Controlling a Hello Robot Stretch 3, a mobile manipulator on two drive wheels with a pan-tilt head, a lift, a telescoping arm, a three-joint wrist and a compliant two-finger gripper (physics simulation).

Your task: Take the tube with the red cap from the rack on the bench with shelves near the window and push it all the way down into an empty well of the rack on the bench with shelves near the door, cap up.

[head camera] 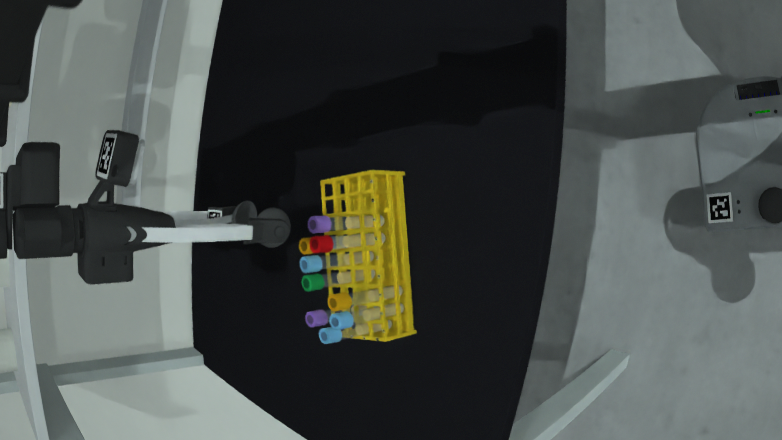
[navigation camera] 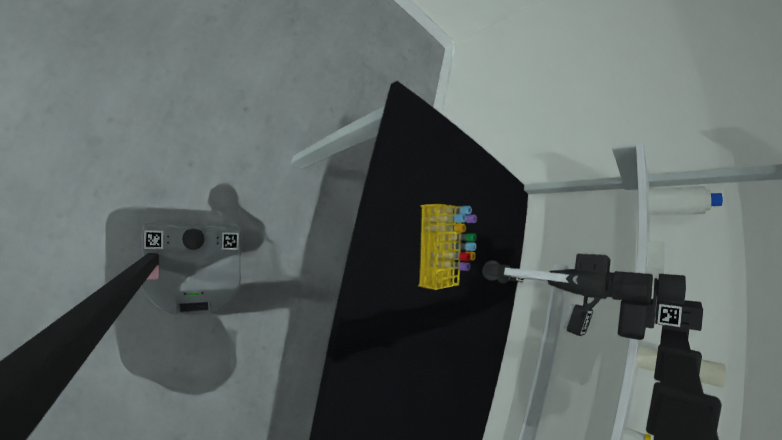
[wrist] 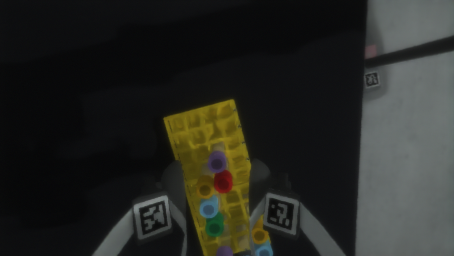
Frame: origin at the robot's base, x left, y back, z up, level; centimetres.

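Seen in the pictures: gripper, between the fingertips: [head camera: 272, 222] [navigation camera: 489, 271]; robot's base, origin of its link: [head camera: 772, 203] [navigation camera: 193, 237].
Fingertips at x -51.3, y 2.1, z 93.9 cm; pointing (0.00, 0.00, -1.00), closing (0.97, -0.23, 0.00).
Offsets run from my fingertips to a thing's top centre. "pt": to the spot under its first point. Level surfaces: height alone.
The tube with the red cap {pt dz -5.9, dx +1.0, dy -2.6 cm} [head camera: 321, 244] [navigation camera: 465, 256] [wrist: 223, 181] stands cap up in a yellow rack {dz -11.9, dx -0.8, dy -4.5 cm} [head camera: 405, 229] [navigation camera: 423, 246] [wrist: 200, 111] on a black bench, close beside a purple-capped and an orange-capped tube. My gripper [head camera: 258, 218] [navigation camera: 498, 272] [wrist: 217, 179] is open and empty, pointing down above the caps with a gap. In the wrist view its fingers stand left and right of the rack, with the red cap between them, nearer the right finger. The lower part of the red-capped tube is partly hidden by the rack's grid. A second rack does not show.
Purple, orange, light blue and green caps {pt dz -5.8, dx -1.1, dy -6.8 cm} [head camera: 312, 282] crowd the rack around and below the red one; several wells at one end are empty. The black bench {dz -17.6 cm} [head camera: 464, 339] [navigation camera: 382, 383] has a wall and shelf [navigation camera: 642, 218] behind it. A white bottle {pt dz +35.7, dx -43.5, dy -17.7 cm} [navigation camera: 678, 200] stands by the shelf.
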